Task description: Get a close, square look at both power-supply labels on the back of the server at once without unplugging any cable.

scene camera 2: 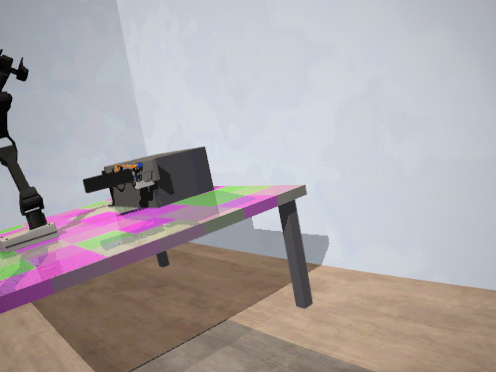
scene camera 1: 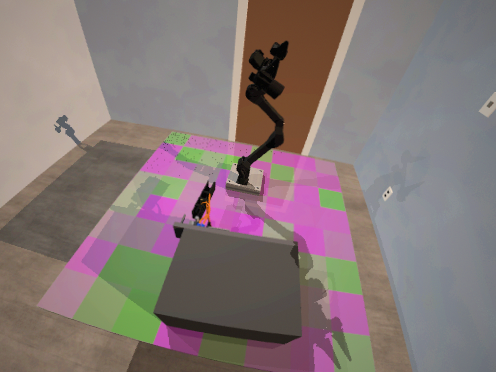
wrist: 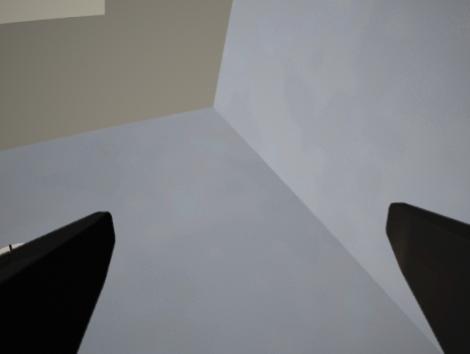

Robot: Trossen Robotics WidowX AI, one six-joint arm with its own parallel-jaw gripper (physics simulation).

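Where they show: gripper, fingertip midpoint: [scene camera 2: 12,53] [scene camera 1: 283,49] [wrist: 251,222]; arm's base at its link origin: [scene camera 2: 38,226] [scene camera 1: 242,180].
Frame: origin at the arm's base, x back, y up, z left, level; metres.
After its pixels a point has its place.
The server [scene camera 1: 235,285] @[x -0.649, y 0.158, z 0.091 m] [scene camera 2: 185,175] @[x -0.643, y 0.053, z -0.135 m] is a dark grey box on the checkered table. Its back, with orange cables [scene camera 1: 208,206] @[x -0.332, y 0.121, z -0.099 m] [scene camera 2: 125,167] and a long black part [scene camera 1: 202,201] @[x -0.295, y 0.100, z -0.141 m] [scene camera 2: 107,181] @[x -0.279, y 0.114, z -0.150 m] sticking out, faces the arm's side. The power-supply labels cannot be made out in either scene view, and neither the server nor the labels show in the wrist view. My gripper [scene camera 1: 283,49] @[x -0.070, y 0.713, z 0.084 m] [scene camera 2: 12,59] @[x -0.070, y 0.713, z 0.084 m] [wrist: 251,222] @[x -0.070, y 0.713, z 0.084 m] is open and empty, raised high above the arm's base and well away from the server. The wrist camera looks up at walls and ceiling.
The arm's pale base plate [scene camera 1: 244,187] @[x -0.049, y -0.002, z 0.022 m] [scene camera 2: 30,239] @[x 0.055, y -0.026, z -0.092 m] stands on the pink and green table [scene camera 1: 132,272] @[x -0.635, y -0.048, z -0.345 m] [scene camera 2: 225,224] @[x -0.453, y -0.080, z -0.641 m], near the protruding black part. A brown door [scene camera 1: 295,30] is behind the arm. Walls meet the ceiling [wrist: 125,65] in the wrist view.
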